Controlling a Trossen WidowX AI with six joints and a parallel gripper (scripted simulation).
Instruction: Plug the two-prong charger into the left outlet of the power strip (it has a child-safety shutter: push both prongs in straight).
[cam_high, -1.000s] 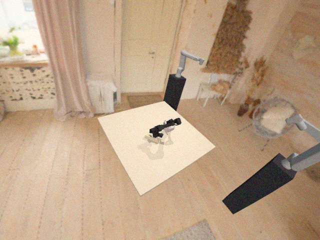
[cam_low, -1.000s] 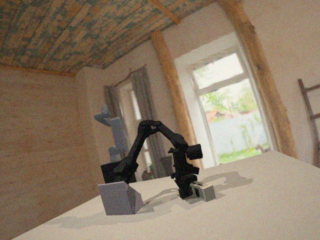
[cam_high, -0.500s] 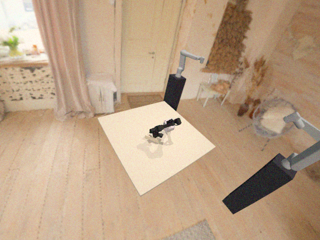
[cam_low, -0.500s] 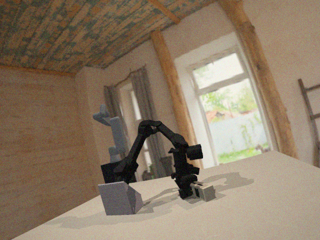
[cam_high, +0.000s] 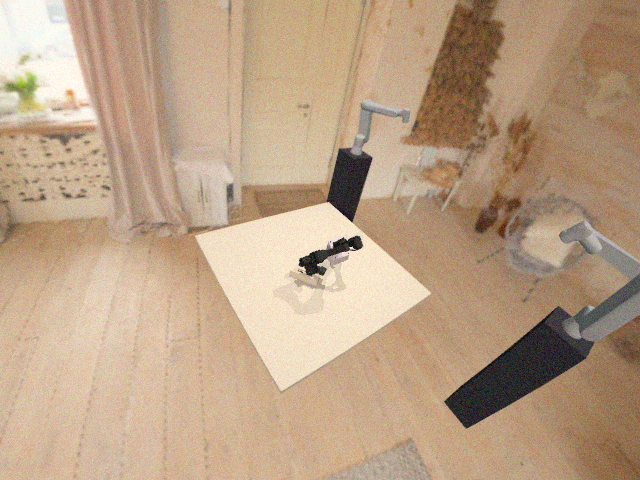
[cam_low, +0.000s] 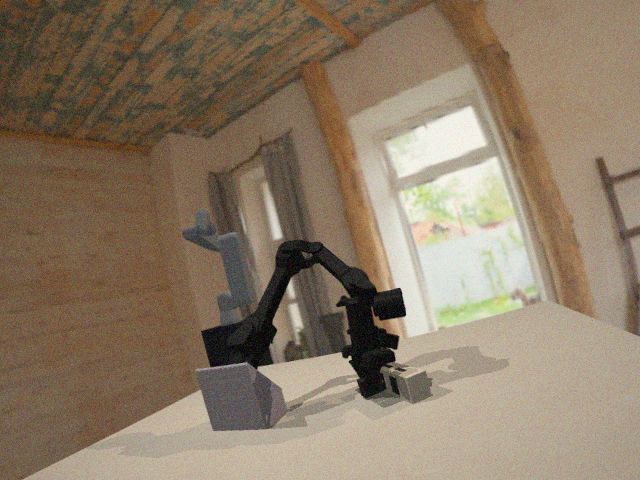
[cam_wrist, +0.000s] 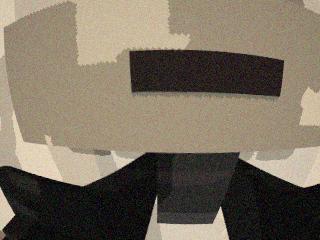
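Now: gripper tip 10 mm to the right of the two-prong charger, 10 mm below it and 10 mm short of it.
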